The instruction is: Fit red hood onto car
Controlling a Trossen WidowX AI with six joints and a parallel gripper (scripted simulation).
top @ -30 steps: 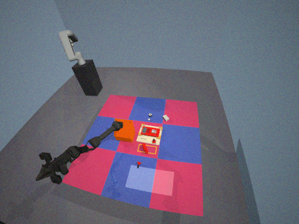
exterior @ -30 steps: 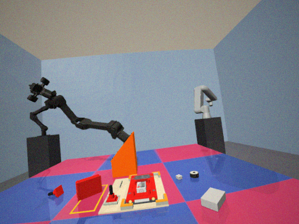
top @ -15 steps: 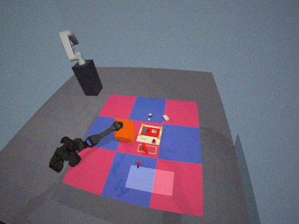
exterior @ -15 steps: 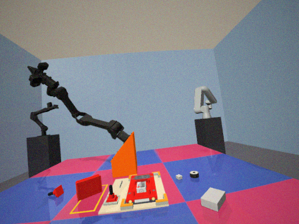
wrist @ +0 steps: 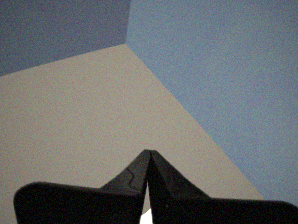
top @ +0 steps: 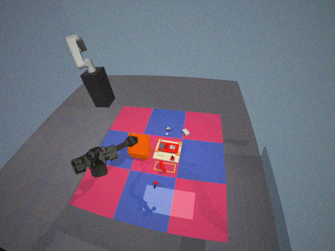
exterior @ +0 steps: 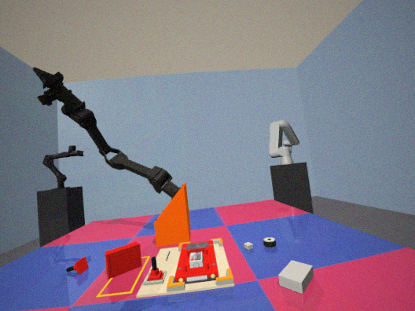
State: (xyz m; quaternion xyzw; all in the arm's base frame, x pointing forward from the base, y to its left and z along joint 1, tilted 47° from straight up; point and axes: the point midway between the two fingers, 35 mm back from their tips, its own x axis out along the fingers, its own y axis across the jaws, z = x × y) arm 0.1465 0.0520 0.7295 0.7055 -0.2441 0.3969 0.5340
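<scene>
Now: gripper tip 140 mm short of the red hood, 350 mm to the right of it and 710 mm above it. From my gripper tip the other things lie so: grey engine block: 200 mm ahead, 570 mm to the left, 720 mm below; black tyre: 120 mm ahead, 820 mm to the left, 740 mm below.
</scene>
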